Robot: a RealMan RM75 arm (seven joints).
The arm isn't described. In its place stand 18 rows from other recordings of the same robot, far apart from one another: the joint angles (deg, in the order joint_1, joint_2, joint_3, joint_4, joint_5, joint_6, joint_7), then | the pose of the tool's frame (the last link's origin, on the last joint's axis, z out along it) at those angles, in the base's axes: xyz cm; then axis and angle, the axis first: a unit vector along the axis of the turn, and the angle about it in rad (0 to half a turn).
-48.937, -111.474, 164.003, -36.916, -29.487, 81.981, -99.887 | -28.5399 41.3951 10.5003 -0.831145 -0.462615 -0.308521 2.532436
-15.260, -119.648, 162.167, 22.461, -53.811, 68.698, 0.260 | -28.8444 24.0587 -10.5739 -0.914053 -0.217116 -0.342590 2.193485
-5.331, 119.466, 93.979, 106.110, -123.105, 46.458, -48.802 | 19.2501 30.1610 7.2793 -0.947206 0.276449 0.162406 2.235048
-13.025, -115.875, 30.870, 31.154, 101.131, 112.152, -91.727 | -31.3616 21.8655 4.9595 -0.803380 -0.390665 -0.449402 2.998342
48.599, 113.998, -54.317, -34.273, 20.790, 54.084, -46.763 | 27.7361 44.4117 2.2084 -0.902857 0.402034 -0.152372 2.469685
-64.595, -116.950, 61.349, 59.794, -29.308, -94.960, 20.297 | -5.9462 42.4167 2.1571 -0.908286 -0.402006 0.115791 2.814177
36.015, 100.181, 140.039, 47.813, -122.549, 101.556, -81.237 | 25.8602 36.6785 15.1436 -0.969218 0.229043 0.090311 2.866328
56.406, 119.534, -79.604, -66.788, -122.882, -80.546, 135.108 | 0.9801 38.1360 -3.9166 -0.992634 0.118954 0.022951 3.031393
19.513, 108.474, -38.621, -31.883, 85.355, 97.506, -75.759 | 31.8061 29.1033 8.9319 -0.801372 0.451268 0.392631 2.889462
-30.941, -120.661, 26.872, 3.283, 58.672, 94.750, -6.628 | -26.4706 33.1403 2.9486 -0.844574 0.002681 -0.535433 1.807232
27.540, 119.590, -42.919, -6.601, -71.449, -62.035, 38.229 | 33.0008 32.7040 -4.5232 -0.899850 0.318558 0.297979 2.270213
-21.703, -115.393, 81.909, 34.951, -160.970, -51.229, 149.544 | -27.3718 39.0425 5.1472 -0.886979 -0.194776 -0.418724 1.968389
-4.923, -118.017, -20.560, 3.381, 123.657, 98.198, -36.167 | -37.3887 16.7553 1.0054 -0.805967 -0.342822 -0.482587 2.097151
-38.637, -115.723, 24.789, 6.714, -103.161, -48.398, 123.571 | -32.0143 41.0017 0.8437 -0.801078 -0.476466 -0.362290 2.159024
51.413, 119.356, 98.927, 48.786, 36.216, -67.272, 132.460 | 15.1253 41.3760 -6.0409 -0.967570 0.200280 -0.153933 2.797705
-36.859, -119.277, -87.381, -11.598, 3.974, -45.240, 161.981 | -27.4373 40.8208 -3.6490 -0.927329 -0.251001 -0.277596 2.044352
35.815, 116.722, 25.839, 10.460, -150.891, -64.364, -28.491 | 24.7347 33.5109 -9.0587 -0.936144 -0.323727 0.137239 2.309917
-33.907, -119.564, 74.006, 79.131, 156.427, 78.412, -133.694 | -18.9081 38.9355 3.2535 -0.958228 -0.223169 0.178873 2.555793
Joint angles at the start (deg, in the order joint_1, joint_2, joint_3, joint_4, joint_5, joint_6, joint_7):
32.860, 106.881, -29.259, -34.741, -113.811, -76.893, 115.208
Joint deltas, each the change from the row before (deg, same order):
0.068, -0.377, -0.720, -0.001, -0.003, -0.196, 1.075
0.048, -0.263, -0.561, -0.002, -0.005, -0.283, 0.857
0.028, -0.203, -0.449, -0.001, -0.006, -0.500, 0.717
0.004, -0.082, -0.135, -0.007, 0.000, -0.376, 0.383
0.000, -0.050, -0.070, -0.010, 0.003, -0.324, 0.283
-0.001, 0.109, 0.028, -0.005, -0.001, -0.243, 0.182
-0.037, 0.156, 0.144, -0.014, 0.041, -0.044, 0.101
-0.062, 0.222, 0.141, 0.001, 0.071, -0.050, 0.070
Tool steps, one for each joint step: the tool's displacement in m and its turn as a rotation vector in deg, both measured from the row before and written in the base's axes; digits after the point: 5 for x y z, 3 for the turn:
-0.00069, 0.00038, 0.00101, -0.714, 0.125, -0.365
-0.00076, 0.00001, 0.00040, -0.670, 0.179, -0.240
-0.00100, -0.00050, -0.00003, -0.746, 0.275, -0.079
-0.00062, -0.00050, -0.00004, -0.403, 0.264, -0.021
-0.00052, -0.00046, -0.00006, -0.309, 0.236, 0.001
-0.00058, -0.00051, -0.00104, -0.245, 0.321, -0.003
-0.00010, -0.00035, -0.00083, 0.013, 0.312, -0.109
-0.00010, -0.00057, -0.00139, -0.014, 0.380, -0.108

